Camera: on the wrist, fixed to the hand. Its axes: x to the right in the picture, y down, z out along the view.
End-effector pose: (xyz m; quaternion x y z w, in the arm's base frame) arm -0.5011 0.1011 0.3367 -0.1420 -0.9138 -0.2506 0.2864
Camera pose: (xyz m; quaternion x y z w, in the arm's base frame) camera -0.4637 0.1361 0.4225 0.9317 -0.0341 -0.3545 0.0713
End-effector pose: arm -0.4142 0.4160 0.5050 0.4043 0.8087 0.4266 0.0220
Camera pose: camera -0.4050 0.4170 0.6045 -0.9024 0.3776 0.1510 0.1424
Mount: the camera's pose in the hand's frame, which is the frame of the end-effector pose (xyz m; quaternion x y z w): 0.0253 0.0766 -0.0590 -0.0384 0.3392 -0.9399 0.0081
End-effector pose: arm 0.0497 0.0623 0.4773 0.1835 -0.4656 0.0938 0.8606
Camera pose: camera 0.0834 0.1559 0.4865 0.3743 0.4570 -0.7638 0.2601
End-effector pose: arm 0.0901 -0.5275 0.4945 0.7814 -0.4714 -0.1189 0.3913
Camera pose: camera 0.0869 -0.5381 0.5938 0.4747 0.8679 -0.1218 0.0813
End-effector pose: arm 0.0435 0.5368 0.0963 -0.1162 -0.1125 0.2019 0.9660
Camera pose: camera 0.0538 0.6051 0.0240 -0.0008 0.2098 -0.9500 0.2313
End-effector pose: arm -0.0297 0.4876 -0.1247 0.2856 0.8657 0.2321 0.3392
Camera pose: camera -0.0617 0.5477 -0.0515 0.9031 -0.3816 0.1868 0.0618
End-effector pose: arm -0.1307 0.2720 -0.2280 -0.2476 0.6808 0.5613 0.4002
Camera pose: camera -0.2208 0.2370 -0.2025 -0.8476 -0.1130 -0.4294 0.2904
